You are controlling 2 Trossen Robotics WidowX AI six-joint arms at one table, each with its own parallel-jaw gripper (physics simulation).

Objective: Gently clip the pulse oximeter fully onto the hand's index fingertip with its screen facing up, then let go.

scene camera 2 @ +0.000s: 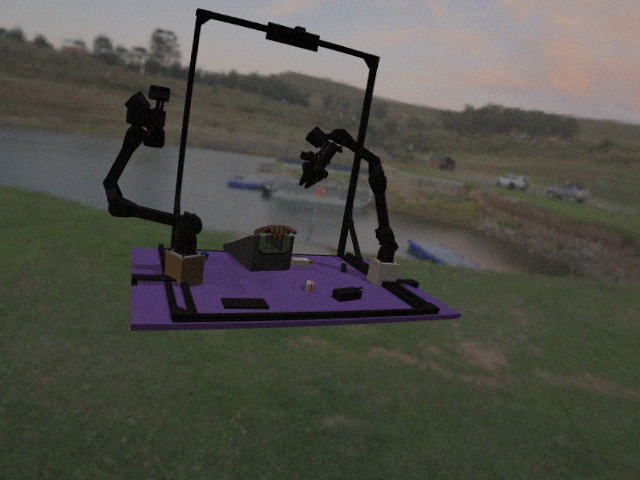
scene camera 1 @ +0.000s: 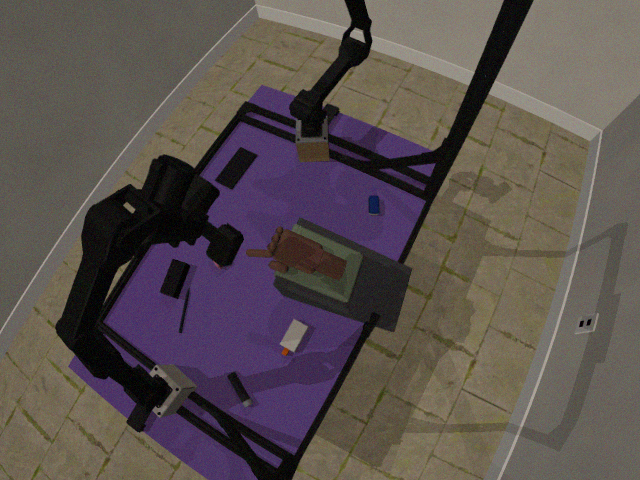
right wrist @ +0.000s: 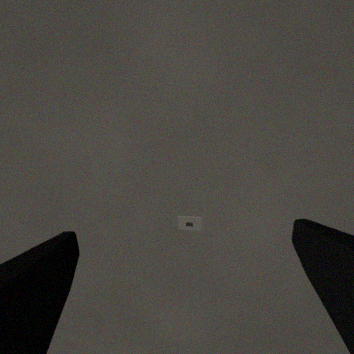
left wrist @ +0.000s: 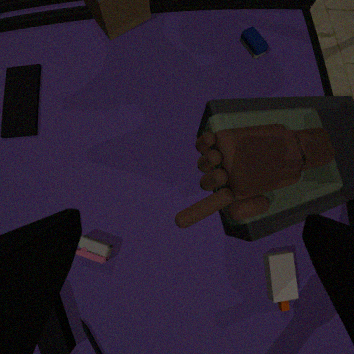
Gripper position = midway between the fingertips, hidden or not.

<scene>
My left gripper [scene camera 1: 223,222] is open, holding nothing. My right gripper [scene camera 2: 160,111] is open and holds nothing. The table carries a white box with orange tip [left wrist: 279,268]. Also in view: an index finger [left wrist: 222,197], a dark wedge stand [scene camera 1: 380,287] and a green block [scene camera 1: 341,290].
My left gripper also shows in scene camera 2 [scene camera 2: 302,186] and in the left wrist view [left wrist: 194,223]. My right gripper also shows in the right wrist view [right wrist: 186,236]. The dark wedge stand shows as well in scene camera 2 [scene camera 2: 246,251] and in the left wrist view [left wrist: 327,107]. The right wrist view does not show the white box with orange tip: it is out of frame.
</scene>
